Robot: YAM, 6 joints.
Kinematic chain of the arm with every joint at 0, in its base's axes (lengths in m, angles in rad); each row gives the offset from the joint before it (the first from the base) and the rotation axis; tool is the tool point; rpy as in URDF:
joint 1: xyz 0 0 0.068 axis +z
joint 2: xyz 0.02 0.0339 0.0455 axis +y
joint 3: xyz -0.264 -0.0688 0 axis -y
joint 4: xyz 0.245 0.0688 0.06 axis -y
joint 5: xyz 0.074 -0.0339 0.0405 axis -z
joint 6: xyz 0.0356 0 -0.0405 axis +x
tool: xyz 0 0 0 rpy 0 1.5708 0
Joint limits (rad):
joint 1: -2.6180..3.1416
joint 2: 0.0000..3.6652
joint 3: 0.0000..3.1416
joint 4: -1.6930..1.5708
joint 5: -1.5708..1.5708
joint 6: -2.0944..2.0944
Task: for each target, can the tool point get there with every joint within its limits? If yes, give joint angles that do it. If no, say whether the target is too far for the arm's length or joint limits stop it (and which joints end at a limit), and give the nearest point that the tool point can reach.
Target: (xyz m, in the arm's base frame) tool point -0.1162 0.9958 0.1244
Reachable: no: too far | nearest point -0.0749 0.6414 0.1204 | short by 0.357 m
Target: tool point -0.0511 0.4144 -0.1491
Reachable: yes | joints 1.7719 2.9913 1.7375 -0.2963 1.1641 -1.6803
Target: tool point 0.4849 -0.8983 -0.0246
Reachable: no: too far | nearest point 0.3040 -0.5632 0.0280 | short by 0.384 m
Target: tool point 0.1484 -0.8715 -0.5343
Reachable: no: too far | nearest point 0.0889 -0.5220 -0.2465 | short by 0.457 m
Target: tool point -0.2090 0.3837 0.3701
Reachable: yes | joints 2.0917 1.7857 1.5444 0.2317 0.2759 0.6468
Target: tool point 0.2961 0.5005 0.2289
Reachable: yes | joints 0.9906 2.5808 2.4238 -0.3345 -0.8501 1.2277
